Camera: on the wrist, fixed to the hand. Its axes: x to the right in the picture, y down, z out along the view.
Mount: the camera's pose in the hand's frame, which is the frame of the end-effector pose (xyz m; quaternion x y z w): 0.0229 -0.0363 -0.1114 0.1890 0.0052 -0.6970 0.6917
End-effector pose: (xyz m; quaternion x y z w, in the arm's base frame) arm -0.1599 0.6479 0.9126 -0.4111 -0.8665 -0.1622 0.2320
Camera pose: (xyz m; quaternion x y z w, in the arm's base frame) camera -0.1713 0.5878 1.0151 0.3643 -0.9154 -0.1123 0.1296
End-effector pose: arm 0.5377 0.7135 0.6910 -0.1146 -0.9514 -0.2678 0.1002
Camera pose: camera 0.5204 0.6278 0.7723 -0.6042 0.7880 0.0759 0.0907
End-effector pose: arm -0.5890 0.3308 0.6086 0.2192 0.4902 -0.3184 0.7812
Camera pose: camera -0.6774 0.3718 0.5396 -0.0407 0.4357 -0.8562 0.2745
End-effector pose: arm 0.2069 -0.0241 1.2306 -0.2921 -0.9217 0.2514 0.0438
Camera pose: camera 0.1946 0.0120 1.3437 0.4474 -0.7934 0.3161 0.2655
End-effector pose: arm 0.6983 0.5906 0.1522 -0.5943 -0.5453 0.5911 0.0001
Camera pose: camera 0.7463 0.6920 0.1931 -0.0341 -0.6797 0.5088 0.5272
